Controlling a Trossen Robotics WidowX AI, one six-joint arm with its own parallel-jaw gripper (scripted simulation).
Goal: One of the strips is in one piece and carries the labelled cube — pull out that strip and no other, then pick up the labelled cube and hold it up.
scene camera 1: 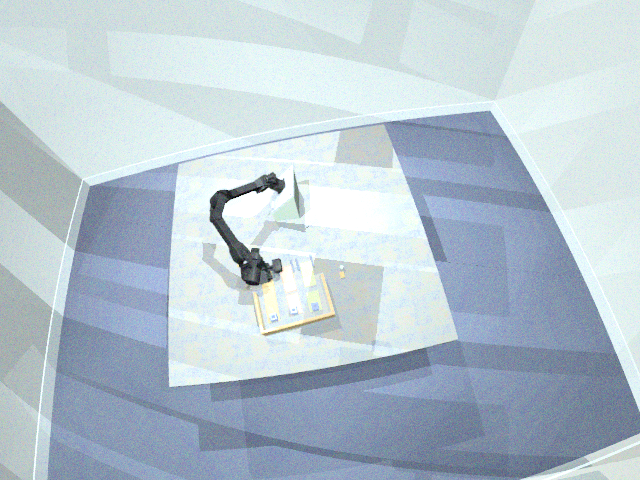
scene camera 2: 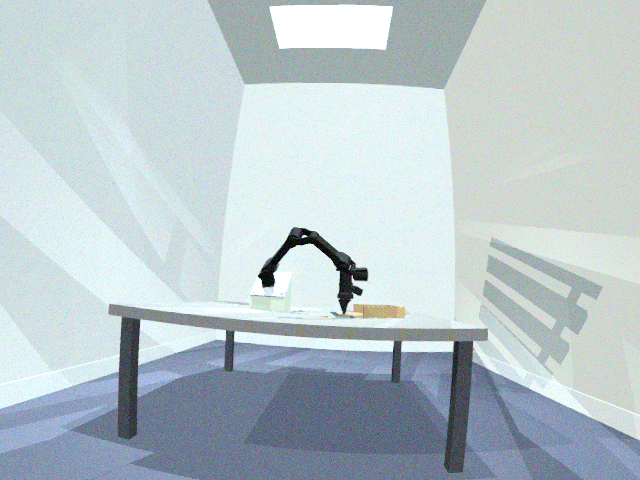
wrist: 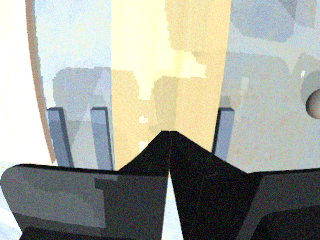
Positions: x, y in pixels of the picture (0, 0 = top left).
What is the gripper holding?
Nothing.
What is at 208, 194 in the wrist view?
The gripper.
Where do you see a pale orange strip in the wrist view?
At 166, 70
